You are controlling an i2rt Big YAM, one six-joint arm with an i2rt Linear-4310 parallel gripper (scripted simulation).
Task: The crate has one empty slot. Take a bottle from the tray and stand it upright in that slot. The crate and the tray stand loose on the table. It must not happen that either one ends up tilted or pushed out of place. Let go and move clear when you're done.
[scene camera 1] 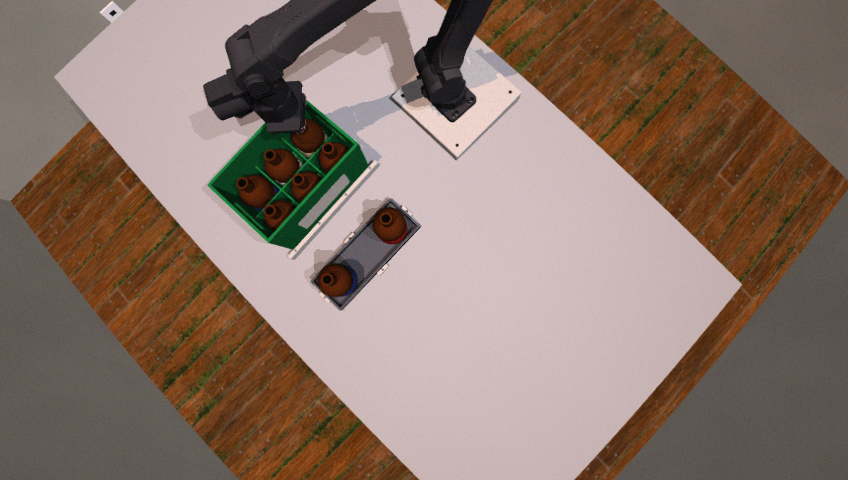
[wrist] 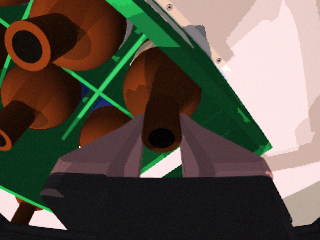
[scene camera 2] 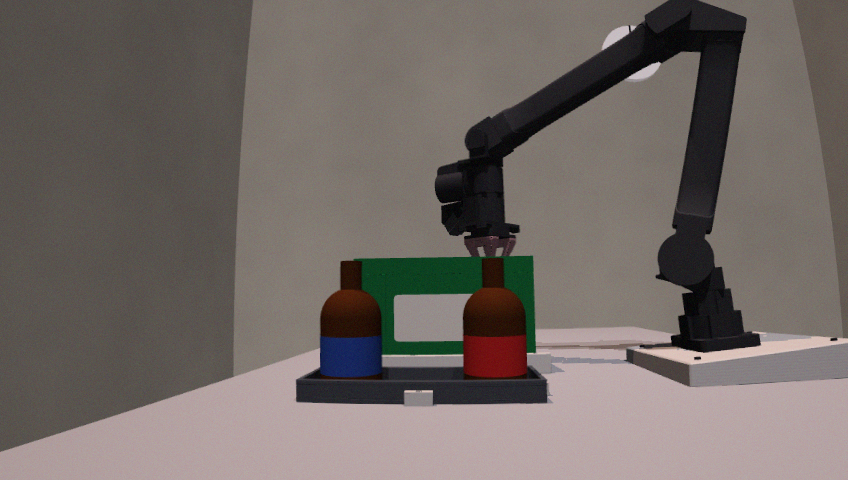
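Observation:
The gripper (scene camera 1: 300, 126) is visible, and the wrist view shows the gripper (wrist: 161, 120) too. A dark tray (scene camera 2: 448, 385) can be seen, and scene camera 1 shows the dark tray (scene camera 1: 365, 252) as well. There is also a white strip (scene camera 1: 367, 173).

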